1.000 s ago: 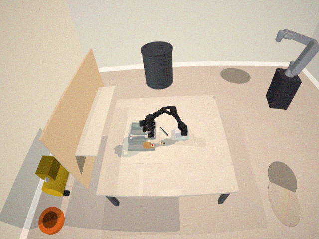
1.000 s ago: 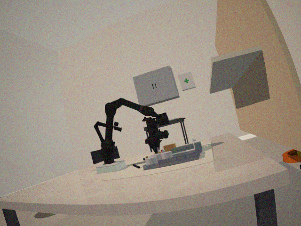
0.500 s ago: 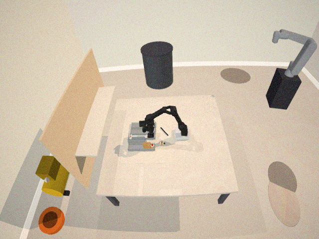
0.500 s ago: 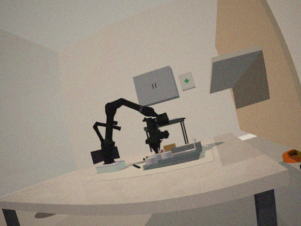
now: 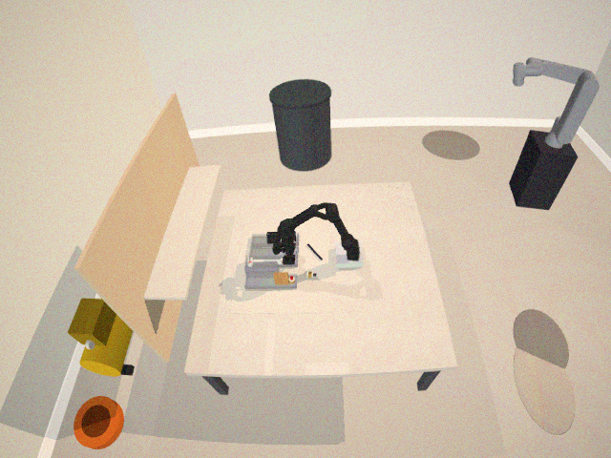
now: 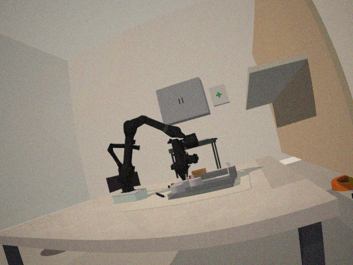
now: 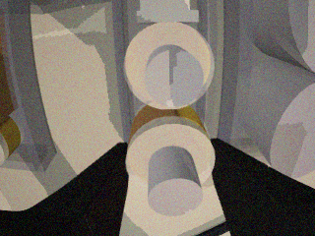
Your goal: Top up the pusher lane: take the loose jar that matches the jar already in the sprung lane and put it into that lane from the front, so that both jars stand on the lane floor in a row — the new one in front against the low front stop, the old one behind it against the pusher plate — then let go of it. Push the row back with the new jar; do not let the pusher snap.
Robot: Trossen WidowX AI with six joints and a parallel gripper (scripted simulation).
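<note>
My gripper tip is 3 cm short of the brown box, 13 cm to the right of it and 1 cm above it. From my gripper tip the other things lie so: pusher plate 14 cm ahead, 5 cm to the left; then small jar 13 cm behind, 7 cm to the left, 3 cm below; then grey lane unit 13 cm ahead, 5 cm to the left, 3 cm below.
</note>
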